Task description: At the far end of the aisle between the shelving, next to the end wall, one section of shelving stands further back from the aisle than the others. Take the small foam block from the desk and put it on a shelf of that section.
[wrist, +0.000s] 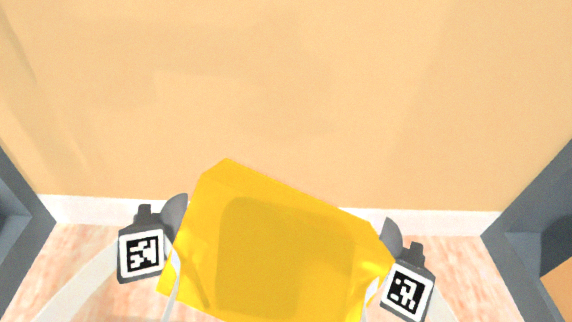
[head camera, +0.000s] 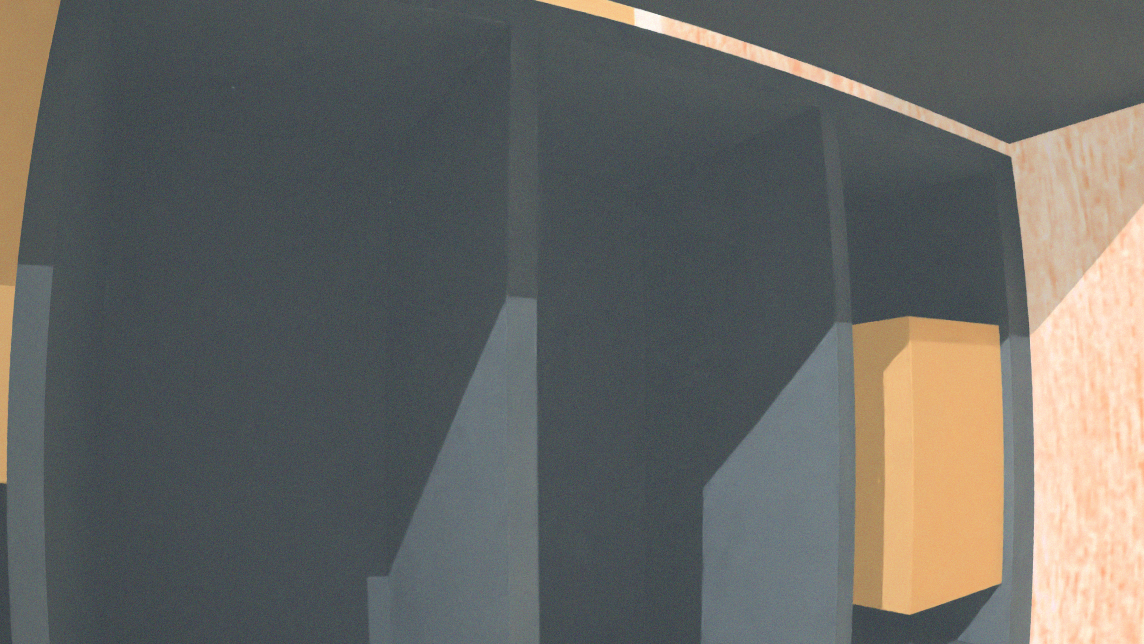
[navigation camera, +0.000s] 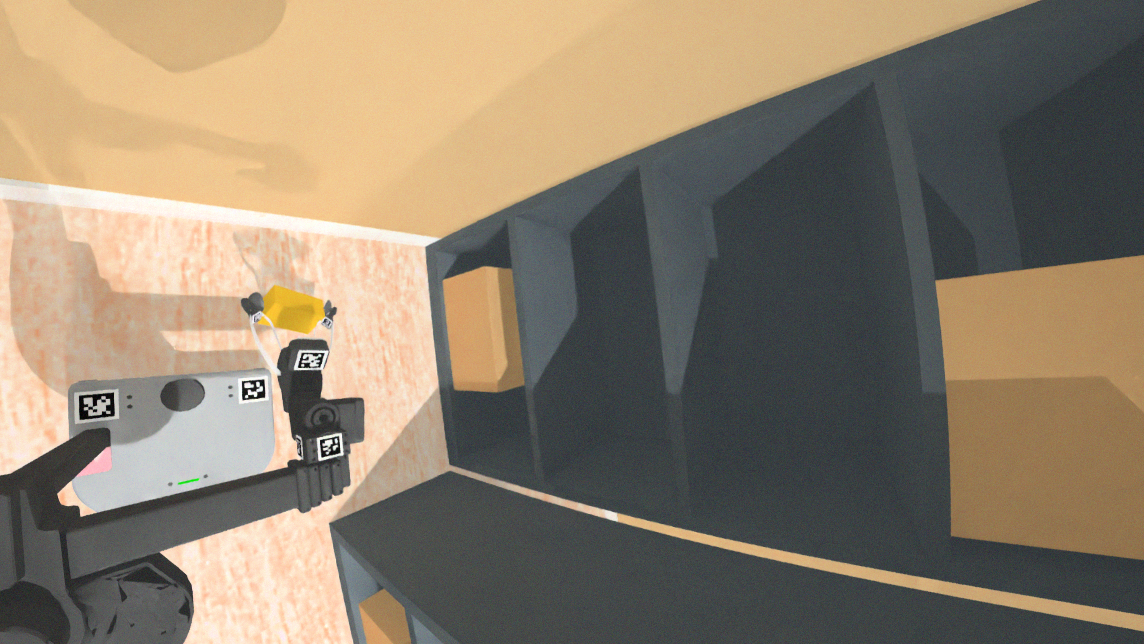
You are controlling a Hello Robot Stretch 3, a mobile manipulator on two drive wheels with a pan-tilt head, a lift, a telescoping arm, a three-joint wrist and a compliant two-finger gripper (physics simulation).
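Frame: origin at the robot's base, x ahead, y left, z up, level; metres.
Seen in the pictures: gripper, fingertip midpoint: (wrist: 280,228) (navigation camera: 291,298); robot's base, link origin: (navigation camera: 184,392).
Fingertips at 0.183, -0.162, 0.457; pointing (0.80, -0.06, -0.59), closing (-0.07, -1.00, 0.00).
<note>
Offsets run from my fingertips to a thing's top centre, as dx, dy, dz. "*": to the spot under its first point.
The small foam block @[-0.026, +0.003, +0.063] (navigation camera: 293,308) (wrist: 285,260) is yellow. My gripper (navigation camera: 292,310) (wrist: 280,228) is shut on it, a fingertip at each end, and holds it tilted above the floor, in front of the end wall (navigation camera: 360,120) (wrist: 300,100). The set-back section of dark grey shelving (head camera: 522,440) (navigation camera: 660,280) stands against the end wall, to the right of the gripper in the navigation view. Its shelf boards look upright in the tilted head and navigation views. The block and gripper are apart from it and do not show in the head view. The desk does not show.
Tan boxes @[* -0.053, -0.594, -0.228] (head camera: 956,464) (navigation camera: 480,328) (navigation camera: 1040,400) stand in the set-back section. The neighbouring section @[* -0.629, -0.412, +0.285] (navigation camera: 560,560) juts further out at the bottom of the navigation view. Shelving (wrist: 40,222) also flanks the left of the wrist view. My base (navigation camera: 168,448) is at lower left.
</note>
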